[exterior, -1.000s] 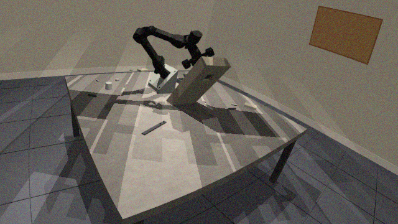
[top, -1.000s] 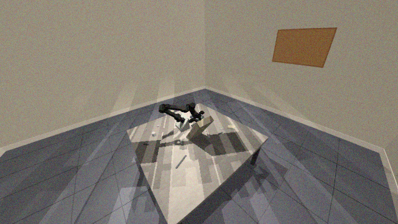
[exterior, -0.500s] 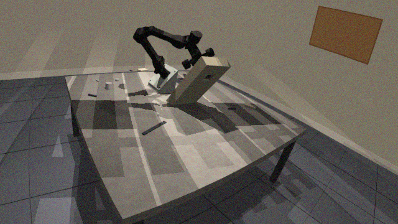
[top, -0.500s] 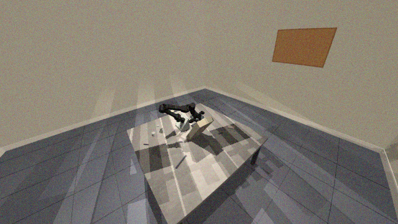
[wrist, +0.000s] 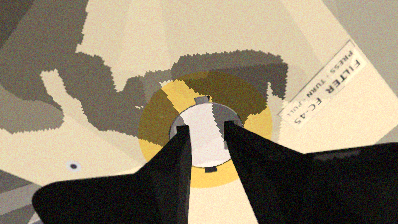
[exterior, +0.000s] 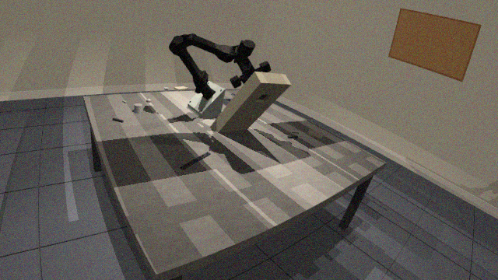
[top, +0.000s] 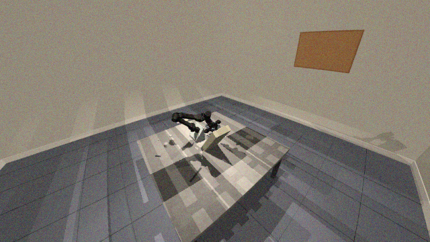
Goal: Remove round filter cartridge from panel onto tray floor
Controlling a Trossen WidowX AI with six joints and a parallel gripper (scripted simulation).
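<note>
My gripper tip is 10 mm short of the round filter cartridge and 10 mm above it. Round my gripper tip: dark tray (460 mm behind, 240 mm to the left, 240 mm below); tan service panel (40 mm behind, 80 mm below).
</note>
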